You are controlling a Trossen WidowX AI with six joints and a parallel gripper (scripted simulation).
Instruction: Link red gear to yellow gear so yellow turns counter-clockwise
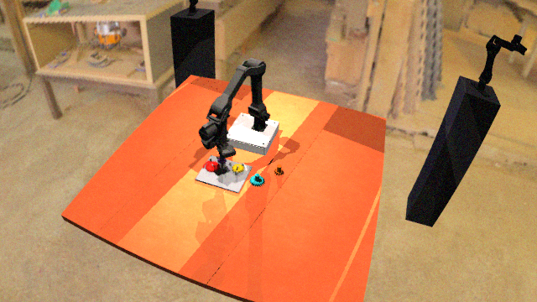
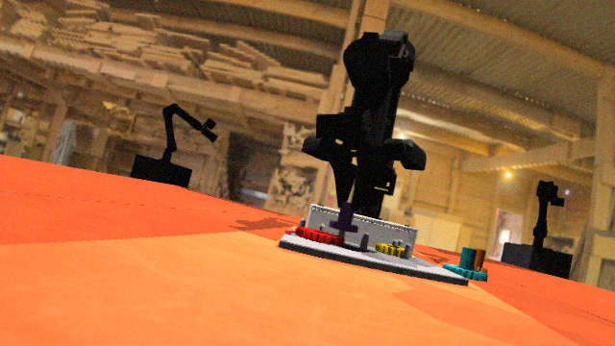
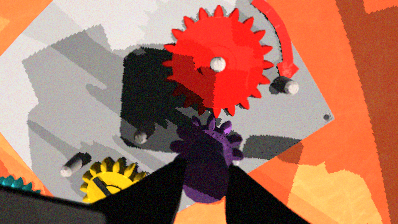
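The red gear lies 40 mm below my gripper tip, 40 mm ahead of it and 30 mm to the right of it. Round my gripper tip: yellow gear: 80 mm to the left, 40 mm below; then purple gear: 10 mm below; then grey board: 50 mm below, 40 mm ahead, 30 mm to the left.
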